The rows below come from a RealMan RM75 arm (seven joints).
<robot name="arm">
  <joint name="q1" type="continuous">
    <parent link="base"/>
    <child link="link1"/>
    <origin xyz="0 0 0.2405"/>
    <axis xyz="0 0 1"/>
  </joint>
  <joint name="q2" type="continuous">
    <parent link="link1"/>
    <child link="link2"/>
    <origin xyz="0 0 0"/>
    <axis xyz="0 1 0"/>
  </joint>
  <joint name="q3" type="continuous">
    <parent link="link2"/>
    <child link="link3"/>
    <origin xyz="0 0 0.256"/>
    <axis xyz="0 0 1"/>
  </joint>
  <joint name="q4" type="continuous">
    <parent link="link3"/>
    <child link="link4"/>
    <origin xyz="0 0 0"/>
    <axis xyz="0 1 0"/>
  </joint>
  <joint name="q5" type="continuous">
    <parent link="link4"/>
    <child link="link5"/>
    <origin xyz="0 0 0.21"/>
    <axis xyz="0 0 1"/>
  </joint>
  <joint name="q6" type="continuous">
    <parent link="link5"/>
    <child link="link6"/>
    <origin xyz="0 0 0"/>
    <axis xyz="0 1 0"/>
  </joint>
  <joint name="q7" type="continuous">
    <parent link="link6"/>
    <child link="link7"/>
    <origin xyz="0 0 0.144"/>
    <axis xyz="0 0 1"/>
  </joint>
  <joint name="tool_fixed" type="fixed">
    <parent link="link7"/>
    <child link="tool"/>
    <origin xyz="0 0 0"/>
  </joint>
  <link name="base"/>
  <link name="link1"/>
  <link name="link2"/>
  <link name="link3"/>
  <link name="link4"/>
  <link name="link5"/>
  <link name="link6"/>
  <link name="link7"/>
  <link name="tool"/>
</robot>
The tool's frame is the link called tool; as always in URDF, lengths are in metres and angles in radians. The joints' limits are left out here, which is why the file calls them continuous.
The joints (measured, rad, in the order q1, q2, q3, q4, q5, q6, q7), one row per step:
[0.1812 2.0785 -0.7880 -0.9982 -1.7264 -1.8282 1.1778]
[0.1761 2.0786 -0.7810 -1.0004 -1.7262 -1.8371 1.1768]
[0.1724 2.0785 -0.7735 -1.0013 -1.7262 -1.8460 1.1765]
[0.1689 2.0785 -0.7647 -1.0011 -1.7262 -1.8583 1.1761]
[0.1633 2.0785 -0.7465 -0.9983 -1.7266 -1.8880 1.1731]
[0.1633 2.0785 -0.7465 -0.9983 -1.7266 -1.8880 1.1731]
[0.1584 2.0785 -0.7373 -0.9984 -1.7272 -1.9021 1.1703]
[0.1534 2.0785 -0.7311 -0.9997 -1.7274 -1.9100 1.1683]
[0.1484 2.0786 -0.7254 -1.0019 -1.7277 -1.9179 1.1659]
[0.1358 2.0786 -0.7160 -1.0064 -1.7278 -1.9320 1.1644]
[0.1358 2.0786 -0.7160 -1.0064 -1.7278 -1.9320 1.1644]
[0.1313 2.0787 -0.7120 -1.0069 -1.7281 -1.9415 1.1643]
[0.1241 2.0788 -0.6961 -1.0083 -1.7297 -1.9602 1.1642]
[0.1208 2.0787 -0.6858 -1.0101 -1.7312 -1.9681 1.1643]
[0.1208 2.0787 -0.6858 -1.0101 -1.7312 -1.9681 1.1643]
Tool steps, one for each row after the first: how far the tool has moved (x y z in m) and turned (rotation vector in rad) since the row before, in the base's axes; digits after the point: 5 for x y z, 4 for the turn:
[0.00098 -0.00224 0.00137 0.0017 0.0029 -0.0006]
[0.00084 -0.00194 0.00133 0.0011 0.0037 -0.0009]
[0.00072 -0.00236 0.00133 -0.0005 0.0059 0.0003]
[0.00098 -0.00514 0.00237 -0.0038 0.0142 0.0054]
[0.00000 0.00000 0.00000 0.0000 0.0000 0.0000]
[0.00093 -0.00303 0.00136 -0.0001 0.0051 0.0019]
[0.00101 -0.00226 0.00110 0.0017 0.0021 -0.0006]
[0.00087 -0.00223 0.00109 0.0018 0.0012 0.0004]
[0.00223 -0.00501 0.00199 0.0017 0.0027 -0.0041]
[0.00000 0.00000 0.00000 0.0000 0.0000 0.0000]
[0.00058 -0.00242 0.00059 -0.0026 0.0036 0.0001]
[0.00152 -0.00430 0.00241 0.0013 0.0070 -0.0021]
[0.00100 -0.00187 0.00169 0.0035 0.0018 -0.0025]
[0.00000 0.00000 0.00000 0.0000 0.0000 0.0000]

